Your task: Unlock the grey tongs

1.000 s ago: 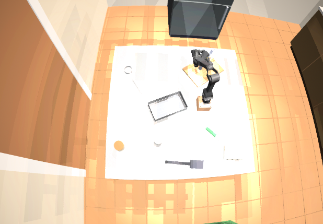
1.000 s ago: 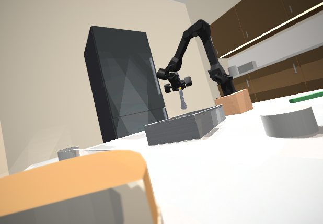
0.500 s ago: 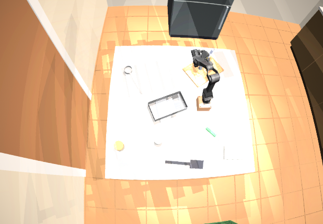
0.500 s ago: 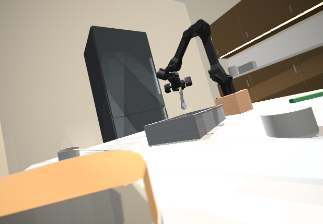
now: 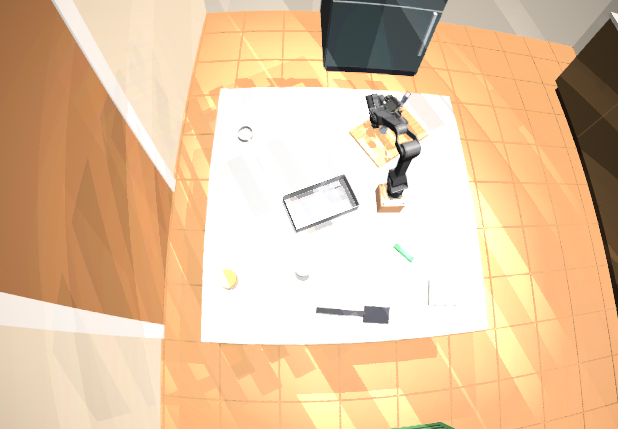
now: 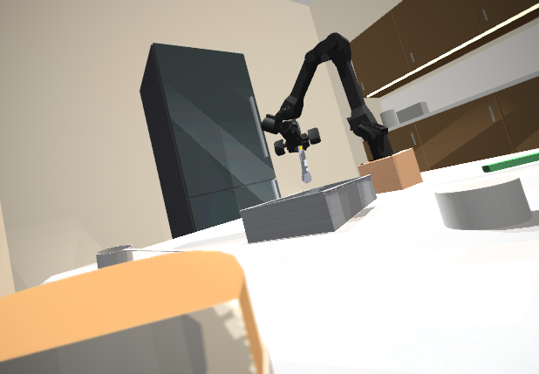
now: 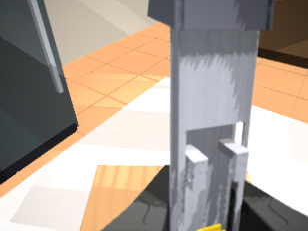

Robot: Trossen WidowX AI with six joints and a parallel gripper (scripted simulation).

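The yellow lock piece is 30 mm ahead of my gripper tip, 20 mm to the left of it and 10 mm above it. Also, from my gripper tip: roasting tin (410 mm ahead, 350 mm to the left, 190 mm below); then green-handled tool (40 mm ahead, 660 mm to the left, 210 mm below); then wooden board (10 mm ahead, 210 mm below).
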